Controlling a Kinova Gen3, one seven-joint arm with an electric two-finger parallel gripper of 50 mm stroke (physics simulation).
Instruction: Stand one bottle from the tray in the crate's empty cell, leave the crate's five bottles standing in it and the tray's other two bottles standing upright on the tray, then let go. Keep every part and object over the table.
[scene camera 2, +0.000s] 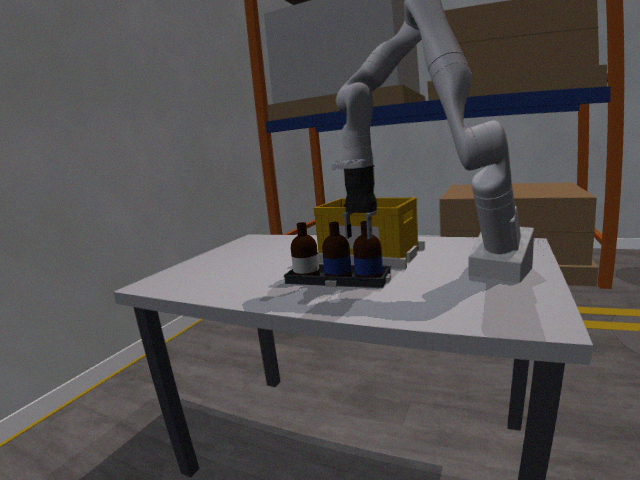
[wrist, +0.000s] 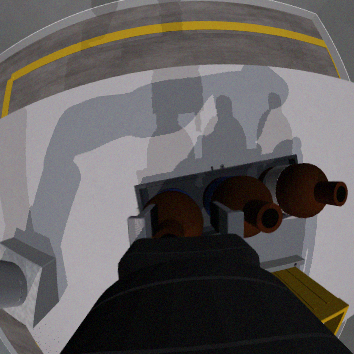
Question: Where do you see my gripper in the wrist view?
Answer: At 183, 213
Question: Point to a white-label bottle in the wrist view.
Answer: At 301, 189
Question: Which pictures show my gripper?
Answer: Scene camera 2 and the wrist view: all of them.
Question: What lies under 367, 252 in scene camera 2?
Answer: A blue-label brown bottle.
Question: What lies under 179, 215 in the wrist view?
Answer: A blue-label brown bottle.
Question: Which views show the white-label bottle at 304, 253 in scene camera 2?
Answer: Scene camera 2 and the wrist view: all of them.
